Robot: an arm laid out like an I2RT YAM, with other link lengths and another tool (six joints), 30 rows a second.
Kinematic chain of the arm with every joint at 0, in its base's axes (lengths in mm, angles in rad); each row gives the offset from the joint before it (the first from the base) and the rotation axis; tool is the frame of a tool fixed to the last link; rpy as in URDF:
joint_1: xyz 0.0 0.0 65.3 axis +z
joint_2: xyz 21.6 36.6 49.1 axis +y
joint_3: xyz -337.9 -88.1 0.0 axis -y
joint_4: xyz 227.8 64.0 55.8 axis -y
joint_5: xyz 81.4 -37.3 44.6 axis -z
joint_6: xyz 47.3 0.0 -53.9 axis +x
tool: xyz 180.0 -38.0 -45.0 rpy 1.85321 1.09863 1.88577
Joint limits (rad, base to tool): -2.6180..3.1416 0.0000..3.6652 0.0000..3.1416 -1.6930..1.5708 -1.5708..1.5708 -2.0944..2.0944
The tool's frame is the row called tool.
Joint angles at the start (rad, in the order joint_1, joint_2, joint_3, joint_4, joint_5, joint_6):
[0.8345, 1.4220, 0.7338, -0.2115, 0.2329, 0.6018]
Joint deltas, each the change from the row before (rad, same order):
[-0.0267, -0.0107, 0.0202, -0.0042, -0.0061, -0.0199]
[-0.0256, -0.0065, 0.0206, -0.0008, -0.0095, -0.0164]
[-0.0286, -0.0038, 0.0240, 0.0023, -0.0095, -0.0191]
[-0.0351, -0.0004, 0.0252, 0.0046, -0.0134, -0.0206]
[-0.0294, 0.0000, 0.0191, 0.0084, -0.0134, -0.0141]
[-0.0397, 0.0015, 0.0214, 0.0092, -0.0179, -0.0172]
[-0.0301, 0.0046, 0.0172, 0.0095, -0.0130, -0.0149]
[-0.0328, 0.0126, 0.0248, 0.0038, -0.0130, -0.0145]
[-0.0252, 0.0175, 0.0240, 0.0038, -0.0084, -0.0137]
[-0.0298, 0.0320, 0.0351, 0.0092, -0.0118, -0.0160]
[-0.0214, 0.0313, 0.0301, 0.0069, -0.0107, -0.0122]
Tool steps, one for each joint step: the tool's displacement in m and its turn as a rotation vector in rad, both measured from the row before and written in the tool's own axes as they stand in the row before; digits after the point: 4 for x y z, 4 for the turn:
[-0.0124, 0.0039, -0.0044, -0.0137, -0.0200, 0.0044]
[-0.0116, 0.0047, -0.0033, -0.0156, -0.0172, 0.0062]
[-0.0139, 0.0055, -0.0031, -0.0169, -0.0216, 0.0056]
[-0.0156, 0.0046, -0.0024, -0.0157, -0.0227, 0.0080]
[-0.0130, 0.0042, -0.0016, -0.0162, -0.0194, 0.0090]
[-0.0161, 0.0027, -0.0017, -0.0150, -0.0231, 0.0123]
[-0.0130, 0.0021, -0.0004, -0.0105, -0.0189, 0.0067]
[-0.0141, 0.0013, 0.0008, -0.0041, -0.0174, 0.0082]
[-0.0120, 0.0012, 0.0024, -0.0001, -0.0137, 0.0035]
[-0.0153, 0.0028, 0.0059, -0.0011, -0.0151, 0.0039]
[-0.0111, 0.0021, 0.0067, 0.0004, -0.0074, 0.0017]

